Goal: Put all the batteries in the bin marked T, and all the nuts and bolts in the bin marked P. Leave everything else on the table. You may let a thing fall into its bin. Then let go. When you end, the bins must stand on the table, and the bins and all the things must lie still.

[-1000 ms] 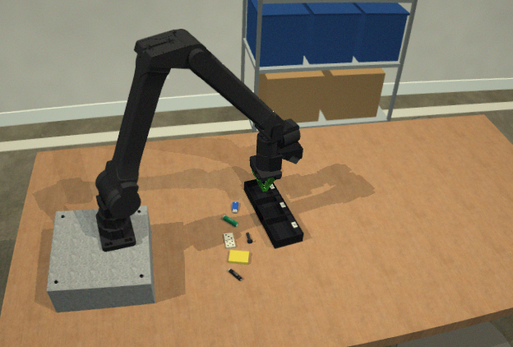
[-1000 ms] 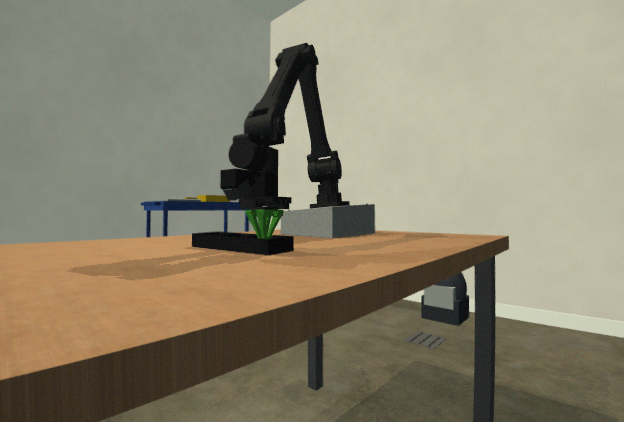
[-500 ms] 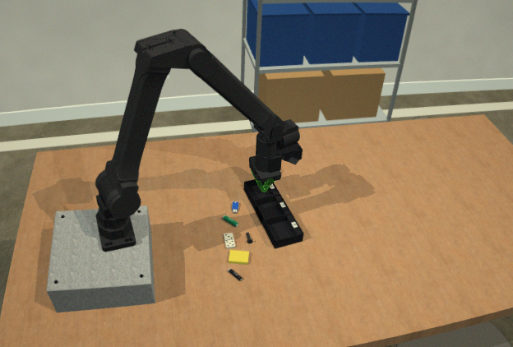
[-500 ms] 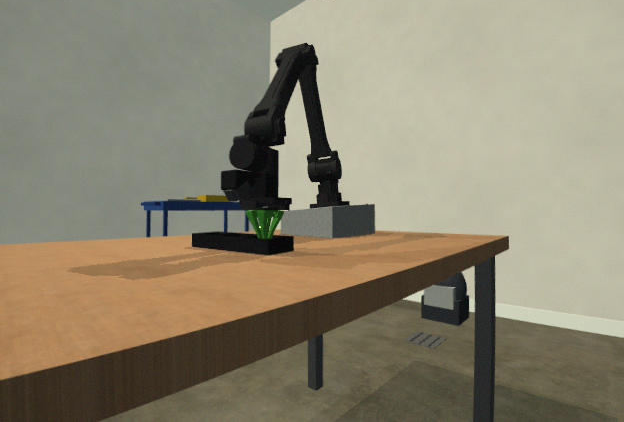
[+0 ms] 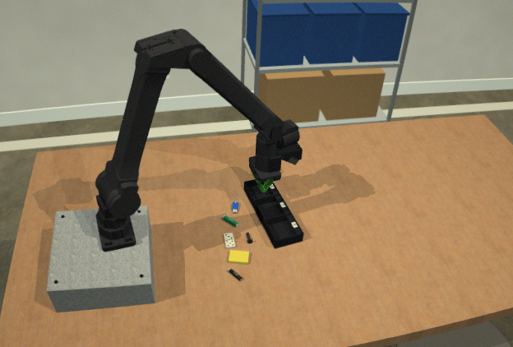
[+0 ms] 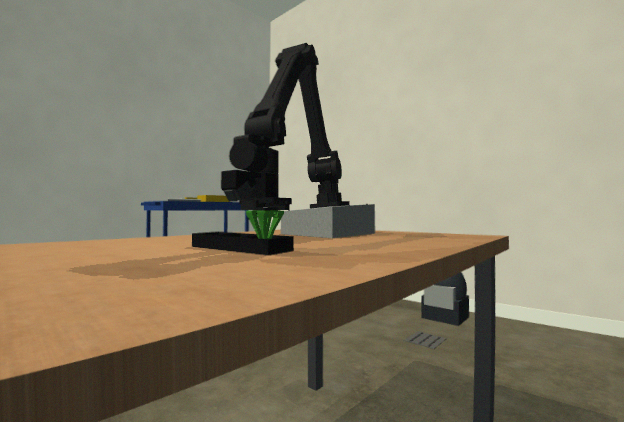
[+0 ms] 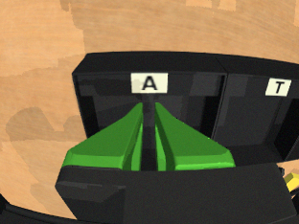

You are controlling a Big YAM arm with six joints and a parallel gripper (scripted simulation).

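Right now the dark bolt is 10 cm behind my hand, 16 cm to the right of it and 2 cm below it. The rest, counted from my hand: black tray (1 cm behind, 8 cm to the right, 1 cm below); blue usb stick (10 cm behind, 3 cm to the right, 2 cm below); green battery (13 cm behind, 8 cm to the right, 2 cm below).
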